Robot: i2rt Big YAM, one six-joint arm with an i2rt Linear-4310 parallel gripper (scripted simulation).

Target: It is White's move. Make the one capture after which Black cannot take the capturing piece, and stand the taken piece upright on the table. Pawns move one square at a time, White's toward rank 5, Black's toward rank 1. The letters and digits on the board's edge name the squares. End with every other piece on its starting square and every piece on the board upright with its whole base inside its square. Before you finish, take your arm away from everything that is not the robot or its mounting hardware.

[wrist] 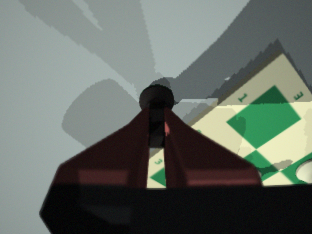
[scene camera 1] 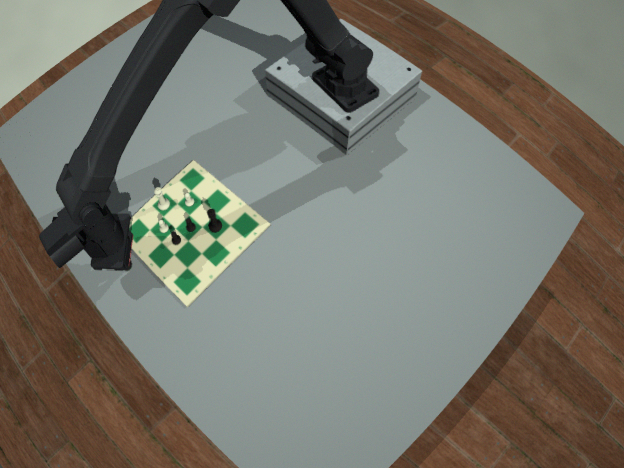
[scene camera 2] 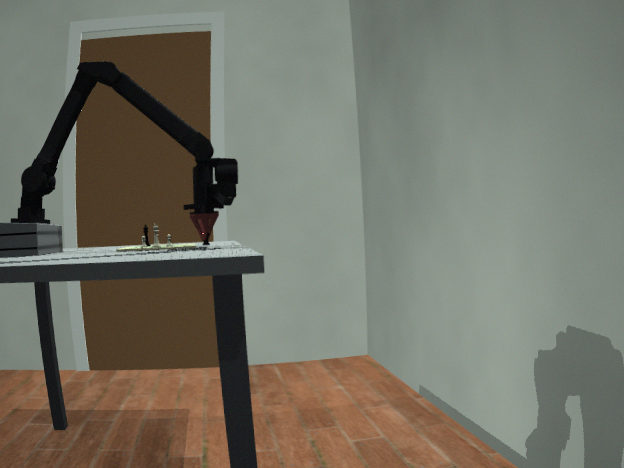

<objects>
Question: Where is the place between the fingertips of my gripper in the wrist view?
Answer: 156, 116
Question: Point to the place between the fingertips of my gripper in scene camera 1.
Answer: At 126, 262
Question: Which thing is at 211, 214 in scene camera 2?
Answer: My gripper.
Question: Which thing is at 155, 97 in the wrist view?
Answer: A black piece.
</objects>
